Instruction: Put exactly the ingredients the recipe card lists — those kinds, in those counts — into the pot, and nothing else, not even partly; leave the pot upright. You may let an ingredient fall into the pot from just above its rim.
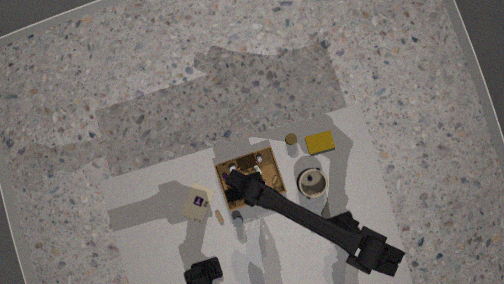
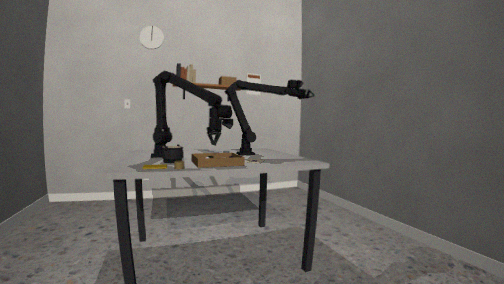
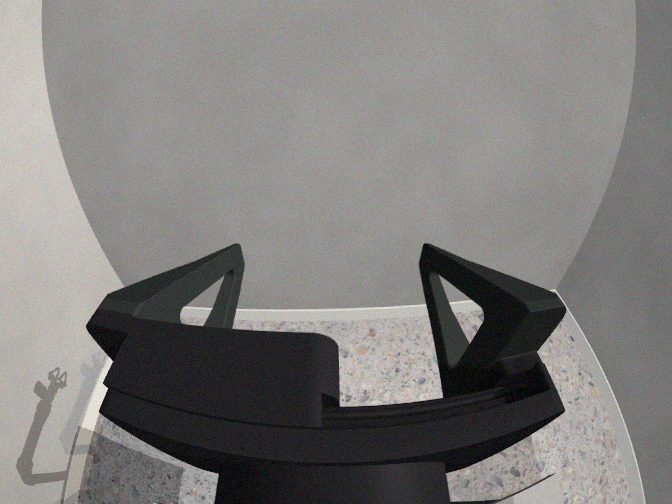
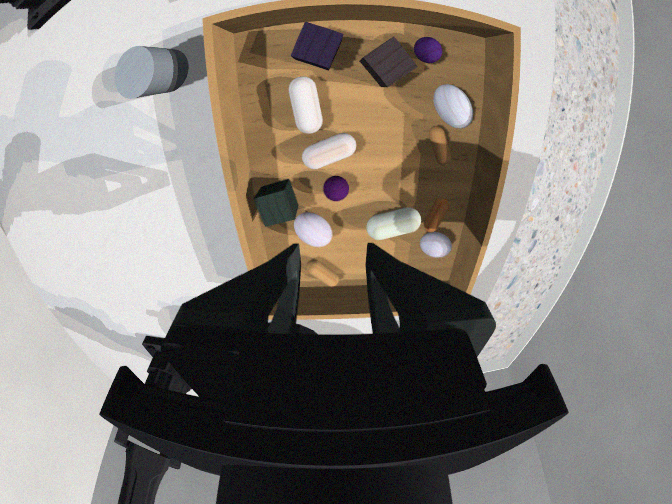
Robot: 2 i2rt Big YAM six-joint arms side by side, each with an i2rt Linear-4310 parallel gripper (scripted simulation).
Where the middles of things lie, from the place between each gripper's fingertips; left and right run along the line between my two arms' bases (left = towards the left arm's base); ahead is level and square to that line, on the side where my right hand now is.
My right gripper is now 3 cm short of the wooden crate (image 1: 268, 166), 1 cm to the right of it and 9 cm above it. From my right hand the other things lie so: dark pot (image 1: 316, 186): 8 cm behind, 24 cm to the right, 6 cm below; then recipe card (image 1: 199, 198): 2 cm behind, 26 cm to the left, 11 cm below; then grey cylinder (image 4: 141, 71): 13 cm behind, 12 cm to the left, 8 cm below.
I see the recipe card 600 mm to the right of my left hand, 470 mm below it and 240 mm ahead of it. Also, from my left hand: dark pot: 1100 mm to the right, 430 mm below, 180 mm ahead; then wooden crate: 860 mm to the right, 460 mm below, 290 mm ahead; then grey cylinder: 750 mm to the right, 450 mm below, 130 mm ahead.
